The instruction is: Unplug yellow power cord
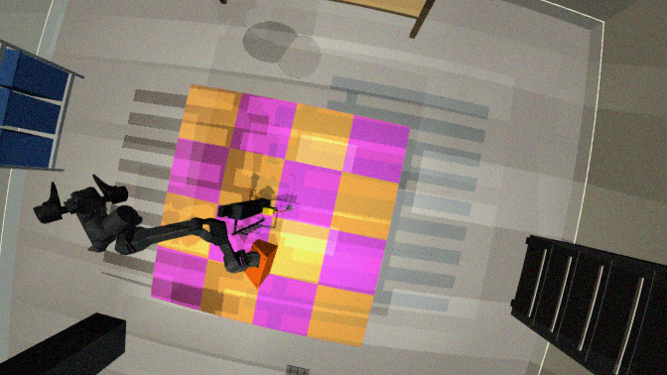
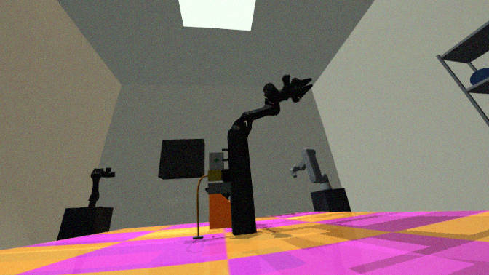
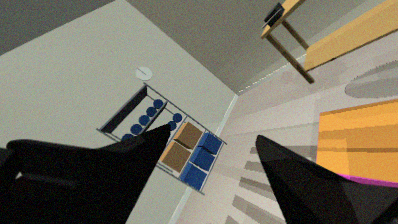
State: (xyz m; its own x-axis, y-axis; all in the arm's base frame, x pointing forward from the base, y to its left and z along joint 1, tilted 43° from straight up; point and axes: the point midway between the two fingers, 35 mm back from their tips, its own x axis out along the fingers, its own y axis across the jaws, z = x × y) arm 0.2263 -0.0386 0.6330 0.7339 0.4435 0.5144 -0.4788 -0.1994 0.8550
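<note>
The yellow plug is 7 cm behind my gripper tip, 44 cm to the right of it and 40 cm below it.
</note>
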